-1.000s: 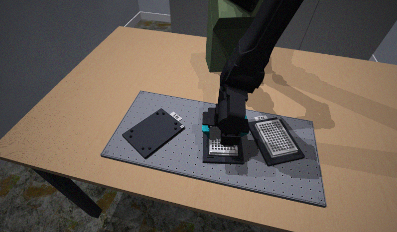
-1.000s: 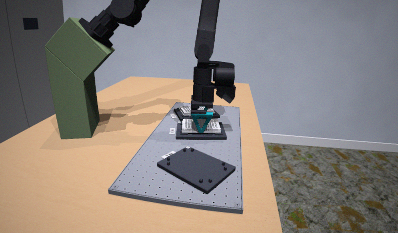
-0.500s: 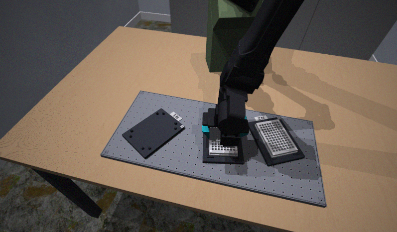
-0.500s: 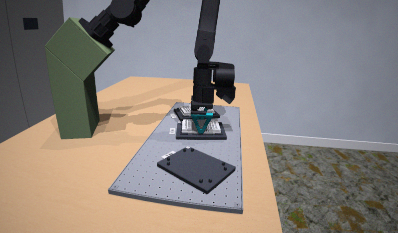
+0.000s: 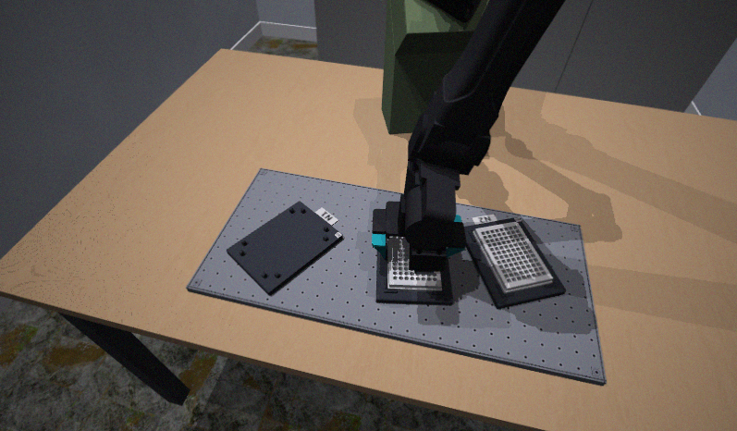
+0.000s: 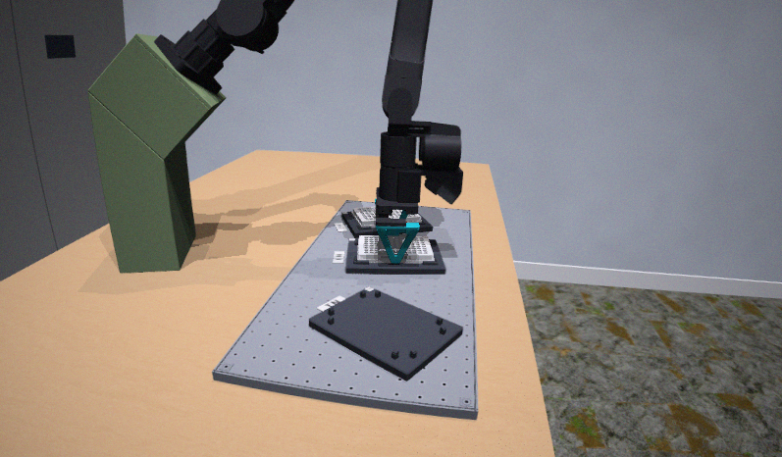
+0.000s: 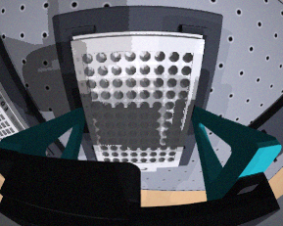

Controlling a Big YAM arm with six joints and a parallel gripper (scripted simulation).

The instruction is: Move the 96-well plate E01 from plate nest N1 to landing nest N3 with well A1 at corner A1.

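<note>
Right now my hand is right at the plate E01. From my hand the other things lie so: N1 label: 18 cm to the right, 2 cm below, 1 cm ahead; then plate E07: 14 cm to the left, 10 cm behind; then landing nest N3: 2 cm below.
</note>
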